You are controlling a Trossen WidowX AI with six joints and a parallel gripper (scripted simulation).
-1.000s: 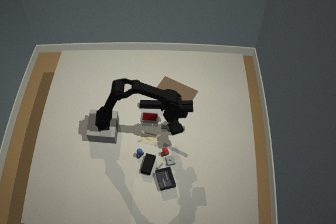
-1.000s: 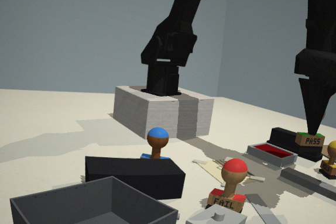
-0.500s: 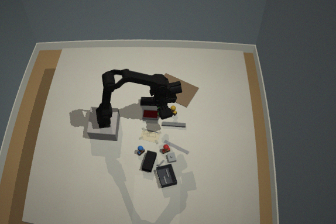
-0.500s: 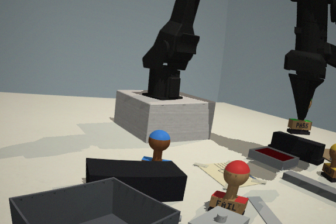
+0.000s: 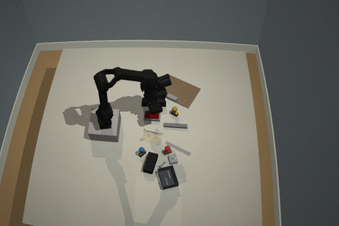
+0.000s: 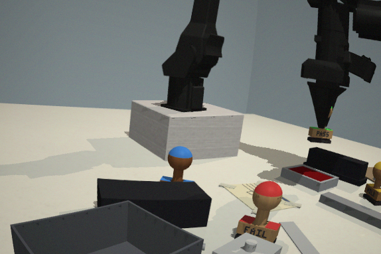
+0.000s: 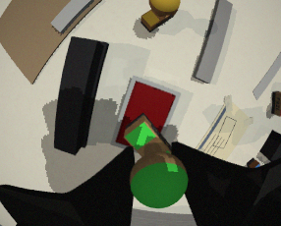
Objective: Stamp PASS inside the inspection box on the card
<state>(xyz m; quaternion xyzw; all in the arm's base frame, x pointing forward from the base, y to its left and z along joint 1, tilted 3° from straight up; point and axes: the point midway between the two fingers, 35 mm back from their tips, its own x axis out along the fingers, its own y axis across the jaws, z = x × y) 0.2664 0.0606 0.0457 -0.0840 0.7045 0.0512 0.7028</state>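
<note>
The red ink pad lies 90 mm below my gripper tip. The rest, counted from my gripper tip: pass stamp: right at my gripper tip; yellow stamp: 120 mm ahead, 80 mm below; long black block: 20 mm ahead, 80 mm to the left, 80 mm below.
</note>
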